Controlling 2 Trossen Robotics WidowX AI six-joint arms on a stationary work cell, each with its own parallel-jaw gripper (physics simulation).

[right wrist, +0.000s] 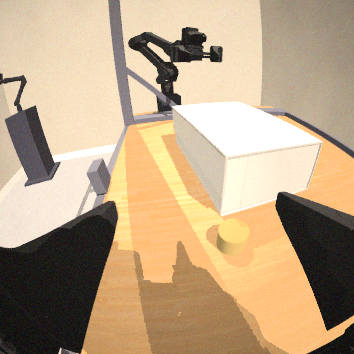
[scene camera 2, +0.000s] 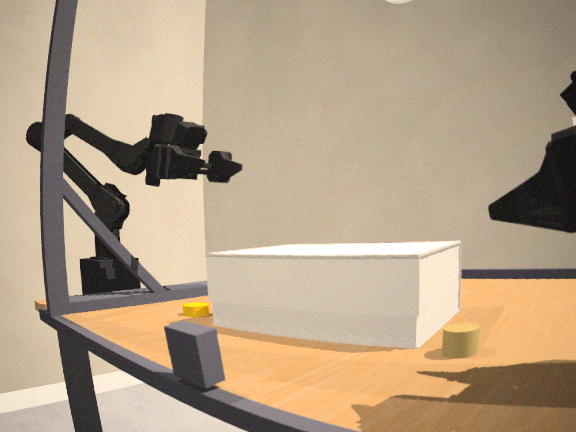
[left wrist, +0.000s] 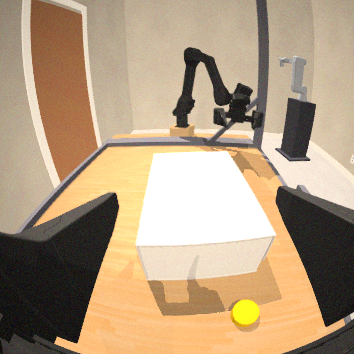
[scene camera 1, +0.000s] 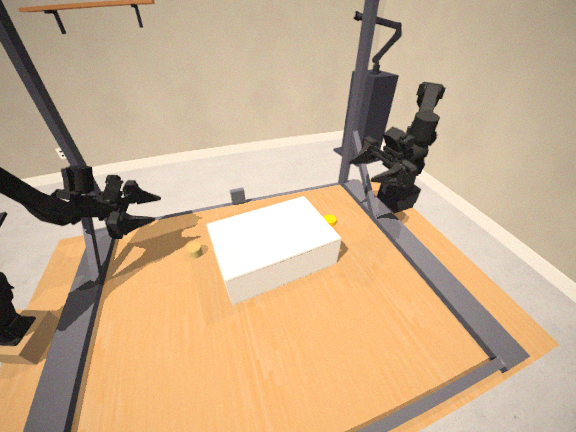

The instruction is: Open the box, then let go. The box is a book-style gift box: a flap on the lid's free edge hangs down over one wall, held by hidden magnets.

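Places are measured from the left arm's base along level axes (x ahead, y left, z up), in centimetres.
Pixels of known places: left gripper, between the fingertips: (right wrist: 204, 54) (scene camera 2: 223, 165) (left wrist: 199, 197) (scene camera 1: 359, 170); right gripper, between the fingertips: (right wrist: 199, 205) (scene camera 2: 508, 212) (left wrist: 239, 126) (scene camera 1: 158, 208); left arm's base, origin of its link: (right wrist: 167, 94) (scene camera 2: 108, 258); right arm's base, origin of its link: (left wrist: 181, 125) (scene camera 1: 14, 330).
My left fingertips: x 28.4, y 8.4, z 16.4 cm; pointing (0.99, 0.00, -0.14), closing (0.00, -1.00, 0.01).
Ahead of a thing's pixels: the offset from my left fingertips to its top centre.
The white box @(dx +23.5, dy -2.1, dz -14.1 cm) (scene camera 1: 272, 237) (scene camera 2: 315, 285) (left wrist: 200, 200) (right wrist: 245, 127) stands closed on the table, its lid flat. A long wall facing scene camera 2 has a faint edge low across it, with a slightly set-back strip below; this looks like the flap hanging down. My left gripper (scene camera 1: 364, 170) (scene camera 2: 240, 167) (left wrist: 199, 197) is open and empty, raised beyond the box's short end by the yellow disc. My right gripper (scene camera 1: 157, 209) (left wrist: 239, 126) (right wrist: 199, 205) is open and empty, raised beyond the opposite short end. In scene camera 2, part of it shows at the right edge. Neither touches the box.
A yellow disc @(dx +0.5, dy -8.6, dz -22.9 cm) (scene camera 1: 330, 220) (scene camera 2: 195, 309) (left wrist: 245, 312) lies near one short end. A tan cylinder @(dx +44.4, dy -12.1, dz -21.7 cm) (scene camera 1: 194, 249) (scene camera 2: 460, 340) (right wrist: 233, 236) stands near the other. A grey block @(dx +26.1, dy -31.3, dz -18.8 cm) (scene camera 1: 238, 195) (scene camera 2: 195, 354) (right wrist: 98, 176) sits at the table's frame, with upright posts at the corners.
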